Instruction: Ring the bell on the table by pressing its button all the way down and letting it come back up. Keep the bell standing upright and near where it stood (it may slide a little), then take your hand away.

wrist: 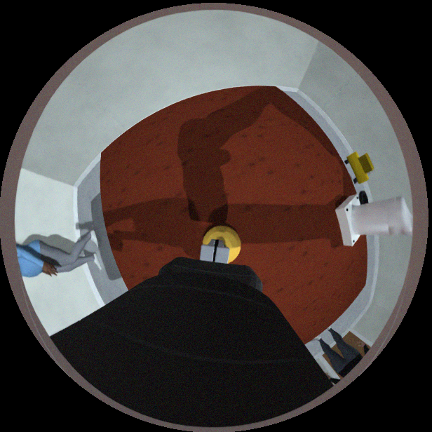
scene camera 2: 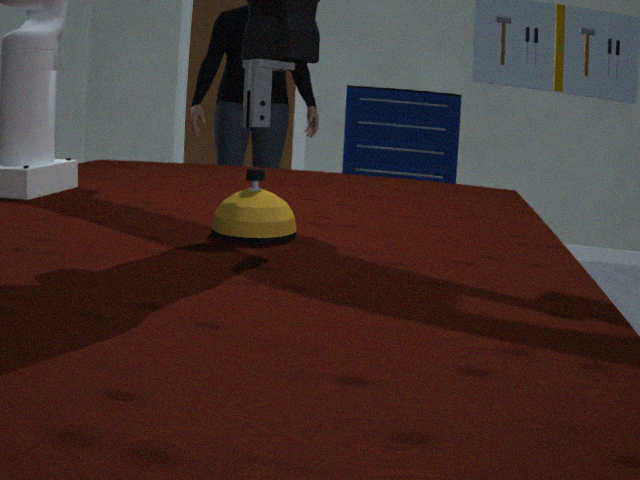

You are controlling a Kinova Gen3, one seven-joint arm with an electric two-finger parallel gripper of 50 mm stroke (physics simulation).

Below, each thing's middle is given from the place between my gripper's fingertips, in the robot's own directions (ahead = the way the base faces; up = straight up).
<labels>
I see the yellow dome bell (scene camera 2: 254, 216) 10 mm to the left of my hand and 80 mm below it.
</labels>
